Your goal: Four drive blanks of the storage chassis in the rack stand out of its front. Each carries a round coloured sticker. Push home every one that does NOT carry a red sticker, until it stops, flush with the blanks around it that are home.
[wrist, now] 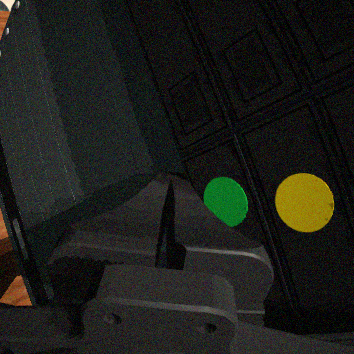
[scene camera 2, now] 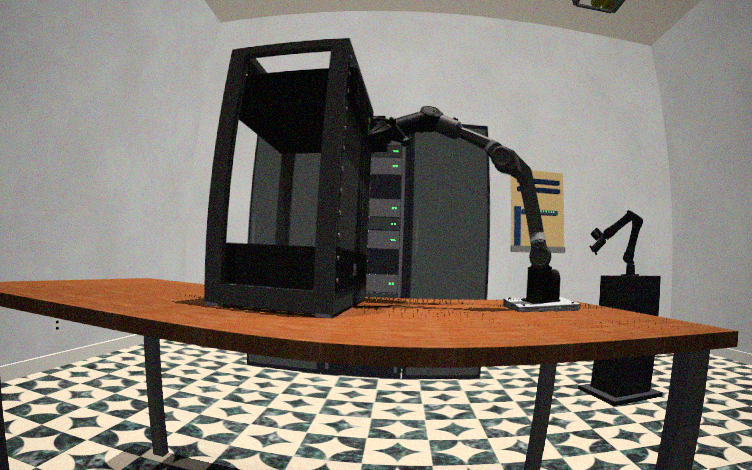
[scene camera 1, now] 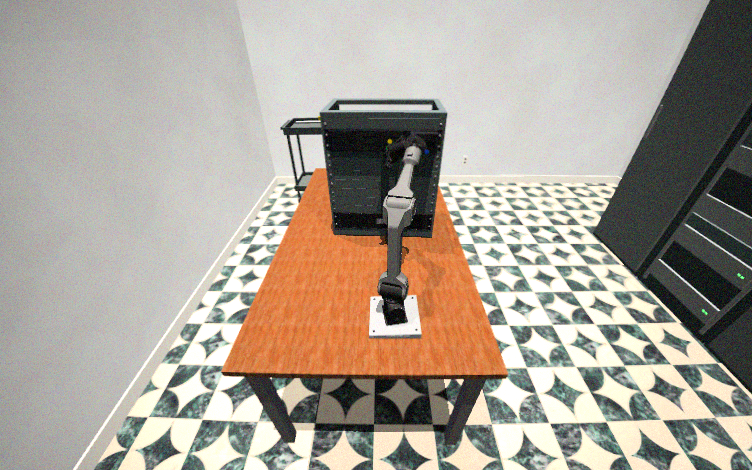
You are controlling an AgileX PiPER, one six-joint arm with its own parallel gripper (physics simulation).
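Note:
The rack [scene camera 1: 382, 118] [scene camera 2: 339, 166] stands on the table and holds the chassis with black blanks. In the wrist view, a blank's green sticker [wrist: 225, 200] is partly covered by a finger, and a yellow sticker [wrist: 304, 202] [scene camera 1: 389, 141] sits on the blank beside it. The faces of these two look about level. A blue sticker [scene camera 1: 427, 151] shows right of the arm's end. A red sticker does not show. My gripper [wrist: 169, 190] [scene camera 1: 391, 155] [scene camera 2: 372, 133] is shut and empty, its tips close to the chassis front beside the green-stickered blank. Contact cannot be told.
The arm's white base plate [scene camera 1: 377, 327] [scene camera 2: 515, 305] is on the wooden table [scene camera 1: 310, 288] [scene camera 2: 443, 332]. A dark trolley [scene camera 1: 302, 130] stands behind the rack at the left. Tall dark cabinets [scene camera 1: 659, 110] [scene camera 2: 449, 210] stand beyond the table. A second arm [scene camera 2: 632, 232] stands on a pedestal.

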